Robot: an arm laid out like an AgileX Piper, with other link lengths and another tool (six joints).
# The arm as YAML. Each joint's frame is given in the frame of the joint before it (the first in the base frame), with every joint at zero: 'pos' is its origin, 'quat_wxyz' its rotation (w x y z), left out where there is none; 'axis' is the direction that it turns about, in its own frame. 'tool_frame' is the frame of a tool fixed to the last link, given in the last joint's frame.
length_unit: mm
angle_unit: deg
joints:
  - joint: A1
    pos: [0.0, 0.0, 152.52]
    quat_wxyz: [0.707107, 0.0, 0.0, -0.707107]
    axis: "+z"
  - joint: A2
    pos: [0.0, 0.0, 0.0]
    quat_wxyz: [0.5, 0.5, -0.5, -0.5]
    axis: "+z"
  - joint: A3
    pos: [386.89, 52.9, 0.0]
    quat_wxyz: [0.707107, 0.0, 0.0, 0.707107]
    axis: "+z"
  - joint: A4
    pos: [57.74, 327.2, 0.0]
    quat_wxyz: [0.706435, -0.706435, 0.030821, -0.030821]
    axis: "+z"
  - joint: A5
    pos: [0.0, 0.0, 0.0]
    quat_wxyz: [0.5, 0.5, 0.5, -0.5]
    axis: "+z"
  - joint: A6
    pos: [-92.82, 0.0, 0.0]
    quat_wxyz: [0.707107, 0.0, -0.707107, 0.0]
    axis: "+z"
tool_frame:
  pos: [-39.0, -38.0, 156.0]
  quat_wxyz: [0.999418, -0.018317, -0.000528, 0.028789]
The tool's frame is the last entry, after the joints.
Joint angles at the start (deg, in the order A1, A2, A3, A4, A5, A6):
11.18 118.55 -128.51 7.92 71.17 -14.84
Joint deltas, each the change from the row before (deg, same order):
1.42 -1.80 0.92 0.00 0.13 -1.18
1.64 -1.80 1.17 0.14 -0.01 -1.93
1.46 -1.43 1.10 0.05 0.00 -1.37
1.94 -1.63 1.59 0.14 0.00 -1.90
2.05 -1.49 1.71 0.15 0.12 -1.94
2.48 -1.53 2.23 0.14 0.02 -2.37
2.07 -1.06 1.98 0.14 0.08 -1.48
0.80 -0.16 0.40 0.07 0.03 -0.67
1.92 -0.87 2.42 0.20 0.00 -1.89
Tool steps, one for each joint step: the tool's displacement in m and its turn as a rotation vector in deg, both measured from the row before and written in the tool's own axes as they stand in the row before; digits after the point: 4 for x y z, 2 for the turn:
0.0172 0.0045 -0.0136 -0.72 0.79 -2.43
0.0194 0.0048 -0.0118 -0.66 1.08 -3.26
0.0169 0.0033 -0.0082 -0.36 0.93 -2.54
0.0223 0.0030 -0.0071 -0.15 1.39 -3.37
0.0234 0.0020 -0.0047 0.16 1.57 -3.46
0.0276 0.0015 -0.0017 0.45 1.94 -4.17
0.0233 -0.0001 0.0018 0.70 1.75 -2.94
0.0083 0.0017 0.0017 0.15 0.65 -1.25
0.0221 -0.0027 0.0061 1.16 1.92 -3.13

